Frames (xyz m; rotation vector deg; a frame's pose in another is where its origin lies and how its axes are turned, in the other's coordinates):
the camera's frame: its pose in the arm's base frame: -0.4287 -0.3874 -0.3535 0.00 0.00 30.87
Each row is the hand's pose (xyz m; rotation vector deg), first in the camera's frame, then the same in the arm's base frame.
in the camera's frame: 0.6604 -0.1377 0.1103 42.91 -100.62 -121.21
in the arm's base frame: 0.2088 -0.1667 -0.2432 61.71 -77.49 -100.02
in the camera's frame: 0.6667 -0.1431 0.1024 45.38 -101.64 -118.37
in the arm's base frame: 0.2170 -0.1681 -0.2511 64.27 -77.98 -97.54
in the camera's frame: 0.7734 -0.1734 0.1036 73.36 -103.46 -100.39
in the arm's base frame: 0.3241 -0.1394 -0.2499 90.49 -73.87 -82.76
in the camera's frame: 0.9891 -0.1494 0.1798 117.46 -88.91 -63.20
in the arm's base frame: 0.4969 -0.0081 -0.1737 130.02 -51.71 -50.83
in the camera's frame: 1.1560 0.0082 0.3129 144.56 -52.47 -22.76
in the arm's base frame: 0.5593 0.2128 -0.0406 150.88 -11.91 -12.74
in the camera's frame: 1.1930 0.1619 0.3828 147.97 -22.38 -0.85
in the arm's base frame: 0.5122 0.3637 0.0293 149.20 17.88 10.02
